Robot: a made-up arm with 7 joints. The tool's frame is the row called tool. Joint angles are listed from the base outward. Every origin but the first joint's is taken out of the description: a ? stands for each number. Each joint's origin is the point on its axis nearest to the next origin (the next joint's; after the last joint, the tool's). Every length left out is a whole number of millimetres.
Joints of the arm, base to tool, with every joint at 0 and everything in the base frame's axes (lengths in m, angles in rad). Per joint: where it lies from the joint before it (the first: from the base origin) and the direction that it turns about. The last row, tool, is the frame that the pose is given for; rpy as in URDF.
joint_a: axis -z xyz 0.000 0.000 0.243
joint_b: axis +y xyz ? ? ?
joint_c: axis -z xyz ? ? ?
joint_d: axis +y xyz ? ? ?
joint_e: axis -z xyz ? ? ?
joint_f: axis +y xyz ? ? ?
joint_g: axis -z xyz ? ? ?
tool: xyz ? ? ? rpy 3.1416 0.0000 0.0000
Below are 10 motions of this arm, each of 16 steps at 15 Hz.
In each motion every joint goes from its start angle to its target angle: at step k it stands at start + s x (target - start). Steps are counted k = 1, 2, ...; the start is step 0. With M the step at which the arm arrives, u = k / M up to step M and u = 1 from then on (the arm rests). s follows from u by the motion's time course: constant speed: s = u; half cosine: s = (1 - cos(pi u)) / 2; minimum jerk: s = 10 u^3 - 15 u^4 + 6 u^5.
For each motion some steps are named. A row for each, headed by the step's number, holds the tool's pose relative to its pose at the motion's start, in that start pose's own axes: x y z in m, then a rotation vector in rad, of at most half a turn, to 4 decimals.
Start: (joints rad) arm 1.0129 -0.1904 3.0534 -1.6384 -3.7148 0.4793 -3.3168
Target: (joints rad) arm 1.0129 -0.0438 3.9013 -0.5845 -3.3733 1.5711 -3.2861
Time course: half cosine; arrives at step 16
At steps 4, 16:
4: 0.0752 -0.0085 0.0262 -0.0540 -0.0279 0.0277
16: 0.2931 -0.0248 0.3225 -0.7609 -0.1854 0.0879

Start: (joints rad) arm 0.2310 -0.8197 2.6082 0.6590 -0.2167 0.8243 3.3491
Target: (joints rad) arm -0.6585 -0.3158 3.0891 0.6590 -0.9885 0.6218 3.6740
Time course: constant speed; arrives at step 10
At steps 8, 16:
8: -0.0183 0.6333 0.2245 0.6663 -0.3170 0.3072
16: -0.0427 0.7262 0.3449 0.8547 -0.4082 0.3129

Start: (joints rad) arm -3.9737 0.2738 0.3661 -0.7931 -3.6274 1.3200 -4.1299
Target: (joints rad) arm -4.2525 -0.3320 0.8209 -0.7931 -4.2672 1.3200 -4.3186
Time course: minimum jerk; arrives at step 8
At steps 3, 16:
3: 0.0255 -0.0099 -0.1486 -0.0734 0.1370 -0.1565
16: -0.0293 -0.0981 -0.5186 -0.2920 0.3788 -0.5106

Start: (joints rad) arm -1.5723 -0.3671 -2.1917 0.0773 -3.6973 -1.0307 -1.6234
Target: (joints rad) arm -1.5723 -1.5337 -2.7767 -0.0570 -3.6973 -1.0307 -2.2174
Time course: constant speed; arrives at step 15
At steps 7, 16:
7: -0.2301 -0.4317 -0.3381 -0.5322 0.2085 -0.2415
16: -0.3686 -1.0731 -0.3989 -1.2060 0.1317 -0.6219

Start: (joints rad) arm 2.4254 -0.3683 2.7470 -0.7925 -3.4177 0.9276 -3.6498
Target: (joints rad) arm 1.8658 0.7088 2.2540 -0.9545 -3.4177 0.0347 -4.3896
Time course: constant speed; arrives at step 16
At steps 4, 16:
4: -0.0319 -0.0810 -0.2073 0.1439 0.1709 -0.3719
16: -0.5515 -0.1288 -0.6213 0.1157 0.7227 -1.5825

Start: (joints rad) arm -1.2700 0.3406 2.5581 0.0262 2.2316 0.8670 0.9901
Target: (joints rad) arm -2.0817 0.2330 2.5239 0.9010 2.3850 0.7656 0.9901
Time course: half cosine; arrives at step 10
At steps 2, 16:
2: -0.0449 -0.0253 0.0013 -0.0189 0.1034 0.0153
16: -0.2886 -0.0663 0.2994 0.1345 1.1026 -0.1483

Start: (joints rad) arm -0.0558 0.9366 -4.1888 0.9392 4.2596 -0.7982 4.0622
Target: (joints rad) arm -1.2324 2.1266 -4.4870 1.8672 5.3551 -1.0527 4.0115
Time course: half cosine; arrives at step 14
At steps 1, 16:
1: 0.0012 0.0065 0.0157 0.0148 0.0008 0.0082
16: 0.3518 -0.3535 1.0254 1.0806 -1.1905 0.2599

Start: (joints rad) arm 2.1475 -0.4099 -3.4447 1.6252 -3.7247 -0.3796 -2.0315
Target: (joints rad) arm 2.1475 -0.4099 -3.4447 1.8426 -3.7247 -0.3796 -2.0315
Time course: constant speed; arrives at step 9
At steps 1, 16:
1: 0.0109 -0.0061 -0.0029 -0.0126 -0.0200 -0.0049
16: 0.0988 -0.0582 -0.0153 -0.1131 -0.1803 -0.0444

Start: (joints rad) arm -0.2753 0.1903 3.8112 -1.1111 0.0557 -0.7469 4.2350
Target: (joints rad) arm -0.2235 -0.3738 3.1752 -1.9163 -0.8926 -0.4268 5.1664
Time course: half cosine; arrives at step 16
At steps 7, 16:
7: -0.0107 -0.0962 0.1009 -0.1664 0.4565 0.0401
16: 0.0047 -0.2804 0.3097 -0.1973 0.9534 0.1484

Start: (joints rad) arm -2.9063 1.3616 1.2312 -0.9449 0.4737 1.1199 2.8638
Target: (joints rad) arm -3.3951 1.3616 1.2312 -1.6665 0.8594 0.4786 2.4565
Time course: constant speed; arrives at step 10
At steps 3, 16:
3: 0.1967 -0.0365 0.1637 0.0281 -0.5144 -0.2446
16: 0.3580 -0.2448 0.6435 0.0803 -1.6750 -0.7853

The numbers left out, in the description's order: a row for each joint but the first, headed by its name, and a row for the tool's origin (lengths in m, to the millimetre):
joint_b: 0.000 -0.013 0.000
joint_c: 0.000 0.000 0.634
joint_d: 0.000 -0.020 0.000
joint_e: 0.000 0.000 0.408
joint_f: 0.000 0.000 0.000
joint_g: 0.000 0.000 0.133
tool: 0.000 0.000 0.000

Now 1 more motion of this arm.
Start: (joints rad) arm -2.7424 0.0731 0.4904 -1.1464 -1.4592 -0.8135 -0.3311
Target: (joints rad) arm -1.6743 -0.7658 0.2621 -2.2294 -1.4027 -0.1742 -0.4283
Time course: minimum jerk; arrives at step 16
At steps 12, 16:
12: 0.2756 -0.7936 0.4844 -1.1057 -1.5077 -1.0010
16: 0.2171 -0.8326 0.5614 -1.2228 -1.6358 -1.1668

